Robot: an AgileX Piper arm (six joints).
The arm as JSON. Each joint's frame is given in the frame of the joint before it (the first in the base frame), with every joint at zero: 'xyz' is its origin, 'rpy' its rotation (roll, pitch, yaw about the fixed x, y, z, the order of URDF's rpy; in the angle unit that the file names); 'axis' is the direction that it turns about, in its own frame. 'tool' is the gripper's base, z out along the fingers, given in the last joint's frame.
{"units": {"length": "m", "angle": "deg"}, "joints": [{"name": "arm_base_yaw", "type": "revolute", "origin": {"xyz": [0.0, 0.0, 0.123], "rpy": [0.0, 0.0, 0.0]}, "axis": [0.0, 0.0, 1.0]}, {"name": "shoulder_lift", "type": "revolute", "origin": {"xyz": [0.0, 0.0, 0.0], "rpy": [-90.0, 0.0, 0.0]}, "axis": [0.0, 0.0, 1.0]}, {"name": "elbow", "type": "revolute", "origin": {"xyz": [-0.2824, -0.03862, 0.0], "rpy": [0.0, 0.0, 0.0]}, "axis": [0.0, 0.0, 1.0]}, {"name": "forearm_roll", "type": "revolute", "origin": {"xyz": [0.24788, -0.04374, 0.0], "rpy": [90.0, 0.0, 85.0]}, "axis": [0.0, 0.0, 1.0]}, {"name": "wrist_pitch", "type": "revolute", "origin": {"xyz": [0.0, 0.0, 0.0], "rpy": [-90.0, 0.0, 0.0]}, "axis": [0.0, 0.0, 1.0]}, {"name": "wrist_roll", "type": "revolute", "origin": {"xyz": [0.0, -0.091, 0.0], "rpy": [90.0, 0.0, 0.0]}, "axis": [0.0, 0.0, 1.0]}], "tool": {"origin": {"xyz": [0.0, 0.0, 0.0], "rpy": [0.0, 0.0, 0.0]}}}
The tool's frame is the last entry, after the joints.
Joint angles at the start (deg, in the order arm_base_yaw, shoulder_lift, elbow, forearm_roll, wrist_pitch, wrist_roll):
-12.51, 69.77, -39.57, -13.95, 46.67, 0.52
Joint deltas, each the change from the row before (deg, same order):
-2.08, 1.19, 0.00, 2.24, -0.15, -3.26
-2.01, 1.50, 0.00, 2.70, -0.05, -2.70
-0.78, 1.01, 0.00, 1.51, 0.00, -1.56
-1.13, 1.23, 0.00, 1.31, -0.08, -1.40
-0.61, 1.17, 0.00, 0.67, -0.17, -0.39
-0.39, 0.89, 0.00, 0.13, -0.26, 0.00
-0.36, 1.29, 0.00, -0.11, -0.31, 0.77
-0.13, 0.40, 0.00, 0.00, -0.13, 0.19
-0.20, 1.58, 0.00, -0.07, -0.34, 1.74
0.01, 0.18, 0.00, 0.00, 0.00, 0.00
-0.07, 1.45, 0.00, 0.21, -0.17, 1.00
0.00, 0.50, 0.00, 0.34, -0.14, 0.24
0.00, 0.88, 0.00, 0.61, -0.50, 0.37
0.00, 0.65, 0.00, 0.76, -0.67, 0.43
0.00, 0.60, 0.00, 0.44, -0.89, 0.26
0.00, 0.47, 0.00, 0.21, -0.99, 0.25
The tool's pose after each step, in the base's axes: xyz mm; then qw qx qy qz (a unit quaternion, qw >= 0). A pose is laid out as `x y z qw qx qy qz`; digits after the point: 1 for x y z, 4 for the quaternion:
196.1 -64.9 225.0 0.1335 0.0434 0.9845 -0.1049
196.9 -69.5 219.1 0.1209 0.0504 0.9874 -0.0885
197.9 -71.0 215.2 0.1130 0.0510 0.9892 -0.0784
198.8 -74.1 210.6 0.1039 0.0551 0.9906 -0.0693
200.1 -76.1 206.2 0.0962 0.0602 0.9915 -0.0632
201.2 -77.8 202.9 0.0909 0.0639 0.9919 -0.0611
202.8 -79.9 198.2 0.0828 0.0727 0.9922 -0.0590
203.3 -80.6 196.7 0.0806 0.0753 0.9922 -0.0583
205.3 -82.2 190.7 0.0709 0.0912 0.9918 -0.0547
205.6 -82.3 190.0 0.0694 0.0911 0.9919 -0.0543
207.3 -82.9 184.4 0.0594 0.1011 0.9919 -0.0495
208.1 -82.8 182.5 0.0570 0.1050 0.9918 -0.0464
209.9 -82.7 179.1 0.0548 0.1114 0.9914 -0.0413
211.8 -82.4 176.6 0.0563 0.1193 0.9906 -0.0361
213.8 -82.6 174.3 0.0595 0.1238 0.9900 -0.0335
215.7 -83.0 172.7 0.0643 0.1269 0.9893 -0.0327

